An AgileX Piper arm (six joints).
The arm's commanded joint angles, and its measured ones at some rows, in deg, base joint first. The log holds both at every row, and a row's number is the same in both.
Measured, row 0:
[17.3 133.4 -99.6 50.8 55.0 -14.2]
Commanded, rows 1 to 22:
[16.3 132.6 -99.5 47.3 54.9 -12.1]
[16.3 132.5 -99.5 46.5 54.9 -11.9]
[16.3 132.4 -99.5 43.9 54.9 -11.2]
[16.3 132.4 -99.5 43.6 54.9 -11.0]
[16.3 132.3 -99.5 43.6 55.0 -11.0]
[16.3 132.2 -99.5 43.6 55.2 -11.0]
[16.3 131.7 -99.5 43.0 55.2 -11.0]
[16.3 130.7 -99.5 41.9 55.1 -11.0]
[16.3 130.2 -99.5 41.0 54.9 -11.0]
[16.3 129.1 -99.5 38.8 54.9 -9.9]
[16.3 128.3 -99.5 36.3 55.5 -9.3]
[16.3 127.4 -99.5 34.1 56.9 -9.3]
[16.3 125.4 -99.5 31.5 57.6 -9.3]
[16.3 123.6 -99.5 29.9 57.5 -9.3]
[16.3 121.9 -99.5 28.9 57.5 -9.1]
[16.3 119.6 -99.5 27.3 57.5 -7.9]
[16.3 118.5 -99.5 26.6 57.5 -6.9]
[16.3 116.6 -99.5 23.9 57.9 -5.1]
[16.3 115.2 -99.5 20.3 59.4 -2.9]
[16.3 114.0 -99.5 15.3 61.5 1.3]
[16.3 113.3 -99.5 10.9 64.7 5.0]
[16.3 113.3 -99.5 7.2 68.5 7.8]
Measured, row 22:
[16.4 113.8 -99.6 12.9 63.4 3.3]
